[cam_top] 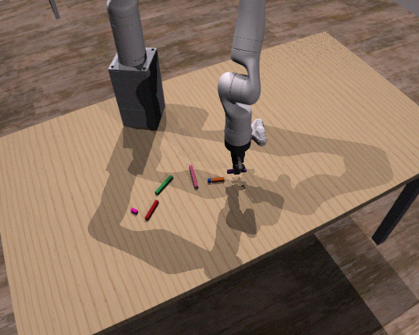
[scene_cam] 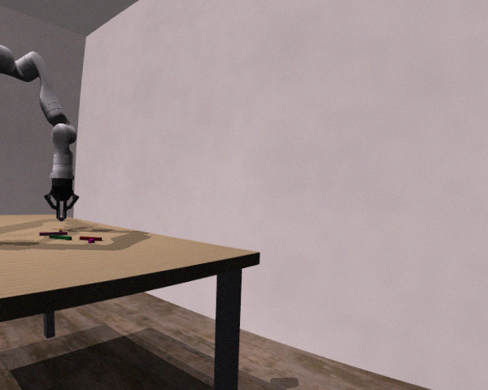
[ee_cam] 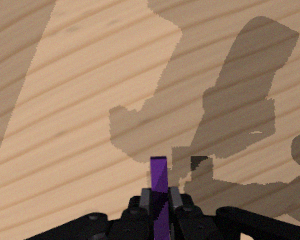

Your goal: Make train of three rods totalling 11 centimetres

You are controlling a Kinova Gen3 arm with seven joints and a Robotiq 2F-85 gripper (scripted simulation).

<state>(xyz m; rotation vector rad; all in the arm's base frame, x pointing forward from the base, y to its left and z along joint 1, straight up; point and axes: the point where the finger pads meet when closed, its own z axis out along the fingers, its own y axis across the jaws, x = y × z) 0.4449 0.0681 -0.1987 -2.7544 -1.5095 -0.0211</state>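
My hand is 50 mm to the left of the orange rod, 50 mm above it and 30 mm past it. The rest, counted from my hand: purple rod 10 mm below; blue rod 70 mm to the right, 50 mm below, 50 mm behind; pink rod 100 mm to the right, 90 mm behind, 50 mm below.
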